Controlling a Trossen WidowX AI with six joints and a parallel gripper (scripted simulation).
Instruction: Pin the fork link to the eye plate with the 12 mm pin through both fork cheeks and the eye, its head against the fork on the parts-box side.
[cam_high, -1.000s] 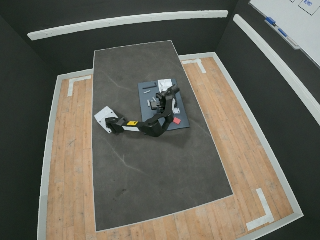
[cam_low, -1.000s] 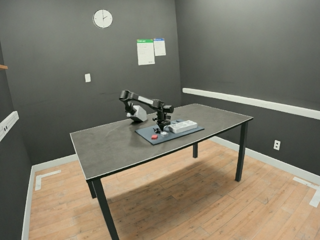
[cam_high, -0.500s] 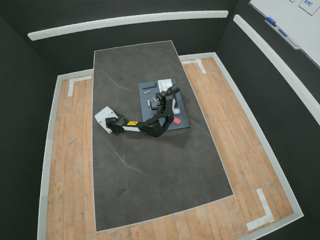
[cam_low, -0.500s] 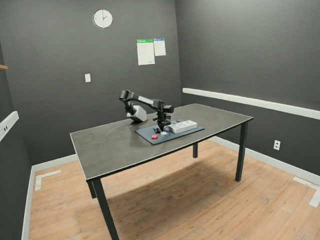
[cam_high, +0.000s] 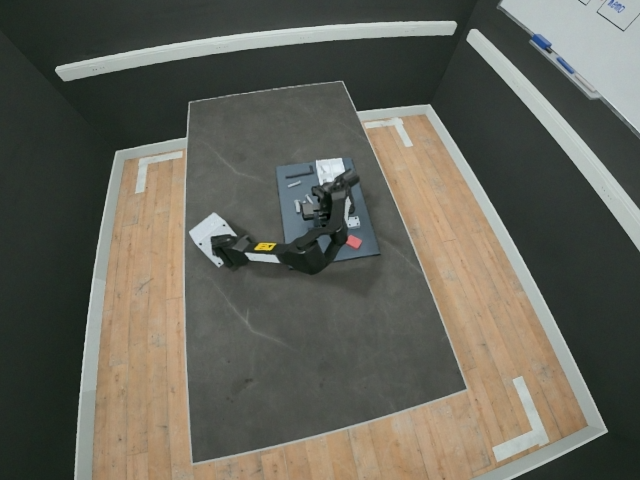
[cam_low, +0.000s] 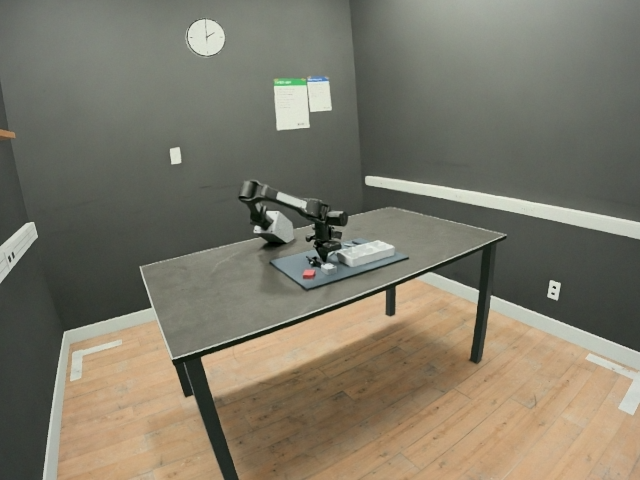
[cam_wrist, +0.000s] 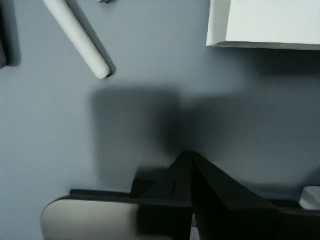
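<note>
The eye plate is 10 mm ahead of my hand, 40 mm to the right of it and 30 mm below it. Also, from my hand: grey block 80 mm ahead, 60 mm to the right, 20 mm below; then red block 50 mm ahead, 130 mm to the right, 30 mm below; then blue-grey mat 20 mm ahead, 60 mm to the left, 40 mm below.
</note>
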